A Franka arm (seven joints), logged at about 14 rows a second.
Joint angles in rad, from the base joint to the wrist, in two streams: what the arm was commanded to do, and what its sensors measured. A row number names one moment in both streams.
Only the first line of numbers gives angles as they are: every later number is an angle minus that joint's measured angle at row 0.
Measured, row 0:
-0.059 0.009 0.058 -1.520 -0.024 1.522 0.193
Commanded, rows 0 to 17:
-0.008 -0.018 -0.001 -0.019 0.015 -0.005 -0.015
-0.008 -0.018 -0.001 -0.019 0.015 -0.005 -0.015
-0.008 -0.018 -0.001 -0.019 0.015 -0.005 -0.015
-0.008 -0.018 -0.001 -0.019 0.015 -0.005 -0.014
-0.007 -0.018 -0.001 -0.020 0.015 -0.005 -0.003
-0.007 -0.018 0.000 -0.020 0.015 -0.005 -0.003
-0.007 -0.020 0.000 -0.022 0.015 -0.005 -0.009
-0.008 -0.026 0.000 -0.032 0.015 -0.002 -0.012
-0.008 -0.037 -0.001 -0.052 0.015 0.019 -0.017
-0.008 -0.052 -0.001 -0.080 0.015 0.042 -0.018
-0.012 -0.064 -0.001 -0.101 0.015 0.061 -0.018
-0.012 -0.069 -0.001 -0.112 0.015 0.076 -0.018
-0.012 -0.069 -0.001 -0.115 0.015 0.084 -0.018
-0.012 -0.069 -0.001 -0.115 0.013 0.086 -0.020
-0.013 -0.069 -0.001 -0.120 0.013 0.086 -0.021
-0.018 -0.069 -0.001 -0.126 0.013 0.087 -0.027
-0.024 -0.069 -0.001 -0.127 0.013 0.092 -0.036
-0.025 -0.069 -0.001 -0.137 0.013 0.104 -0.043
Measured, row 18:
-0.007 -0.040 -0.001 -0.087 0.001 0.065 -0.006
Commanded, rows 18 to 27:
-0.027 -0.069 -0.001 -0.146 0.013 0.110 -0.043
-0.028 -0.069 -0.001 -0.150 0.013 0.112 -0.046
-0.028 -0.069 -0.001 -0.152 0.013 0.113 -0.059
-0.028 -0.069 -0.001 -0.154 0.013 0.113 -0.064
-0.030 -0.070 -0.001 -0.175 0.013 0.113 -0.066
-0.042 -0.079 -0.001 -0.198 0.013 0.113 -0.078
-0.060 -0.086 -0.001 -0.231 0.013 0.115 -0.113
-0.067 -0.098 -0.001 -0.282 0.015 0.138 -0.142
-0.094 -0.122 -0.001 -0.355 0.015 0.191 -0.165
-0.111 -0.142 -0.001 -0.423 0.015 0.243 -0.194
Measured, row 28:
-0.071 -0.065 -0.002 -0.262 0.000 0.147 -0.129
